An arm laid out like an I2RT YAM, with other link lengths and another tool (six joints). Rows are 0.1 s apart.
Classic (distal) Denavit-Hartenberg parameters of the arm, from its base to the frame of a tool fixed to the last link. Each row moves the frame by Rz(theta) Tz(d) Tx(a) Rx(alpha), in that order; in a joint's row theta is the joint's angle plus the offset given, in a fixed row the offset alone. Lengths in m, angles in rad.
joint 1: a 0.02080; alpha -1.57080; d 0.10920; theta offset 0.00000
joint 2: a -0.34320; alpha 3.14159; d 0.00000; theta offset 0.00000
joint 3: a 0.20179; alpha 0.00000; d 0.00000; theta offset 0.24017
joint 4: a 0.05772; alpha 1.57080; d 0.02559; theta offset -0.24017
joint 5: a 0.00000; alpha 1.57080; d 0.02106; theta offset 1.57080
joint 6: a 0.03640; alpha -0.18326; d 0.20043; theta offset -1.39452
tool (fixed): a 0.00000; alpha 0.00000; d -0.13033; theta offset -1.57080
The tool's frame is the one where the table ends.
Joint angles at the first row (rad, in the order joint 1, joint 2, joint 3, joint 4, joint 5, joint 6):
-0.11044, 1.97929, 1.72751, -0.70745, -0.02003, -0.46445
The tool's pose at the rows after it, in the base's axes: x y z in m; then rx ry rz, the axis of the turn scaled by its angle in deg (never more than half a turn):
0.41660 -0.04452 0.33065 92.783 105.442 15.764
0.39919 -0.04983 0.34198 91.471 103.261 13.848
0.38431 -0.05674 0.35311 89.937 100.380 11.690
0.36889 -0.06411 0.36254 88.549 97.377 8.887
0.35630 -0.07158 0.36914 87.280 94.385 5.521
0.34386 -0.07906 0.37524 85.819 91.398 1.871
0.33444 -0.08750 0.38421 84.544 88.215 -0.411
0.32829 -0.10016 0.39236 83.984 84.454 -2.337
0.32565 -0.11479 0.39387 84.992 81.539 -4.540
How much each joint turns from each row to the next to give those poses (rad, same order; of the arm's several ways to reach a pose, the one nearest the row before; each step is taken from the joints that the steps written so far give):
-0.01335, -0.06906, -0.06029, 0.01107, 0.03319, -0.02479
-0.01336, -0.05987, -0.03962, 0.00759, 0.03547, -0.02061
-0.01640, -0.05303, -0.02939, 0.01452, 0.04196, -0.02365
-0.01756, -0.05227, -0.03130, 0.01488, 0.04883, -0.02518
-0.01601, -0.04196, -0.02707, 0.01755, 0.05570, -0.02556
-0.01639, -0.04043, -0.02595, 0.01986, 0.05837, -0.03089
-0.02252, -0.03130, -0.00685, 0.02056, 0.03776, -0.02862
-0.03507, -0.01830, -0.00002, 0.03093, 0.02710, -0.02363
-0.03856, 0.00078, 0.00001, 0.01984, 0.02058, -0.00689

